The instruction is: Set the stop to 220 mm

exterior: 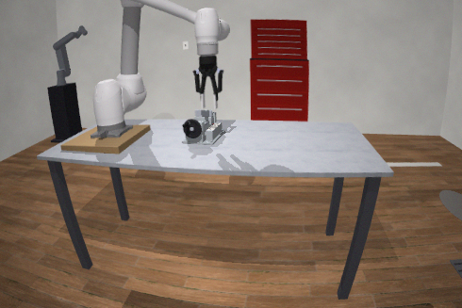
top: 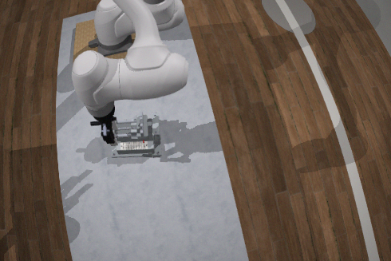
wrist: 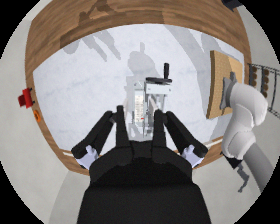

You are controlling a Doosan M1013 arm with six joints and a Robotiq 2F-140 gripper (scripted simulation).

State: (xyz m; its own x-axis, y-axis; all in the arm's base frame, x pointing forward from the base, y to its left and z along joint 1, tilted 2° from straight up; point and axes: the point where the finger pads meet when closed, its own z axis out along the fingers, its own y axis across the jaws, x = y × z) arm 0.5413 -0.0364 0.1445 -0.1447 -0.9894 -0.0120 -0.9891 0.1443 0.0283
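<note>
Now: hand 90 mm past the black handwheel, 60 mm to the left of it and 90 mm above it. From my hand the other things lie so: grey stop fixture (40 mm behind, 100 mm to the left, 100 mm below).
</note>
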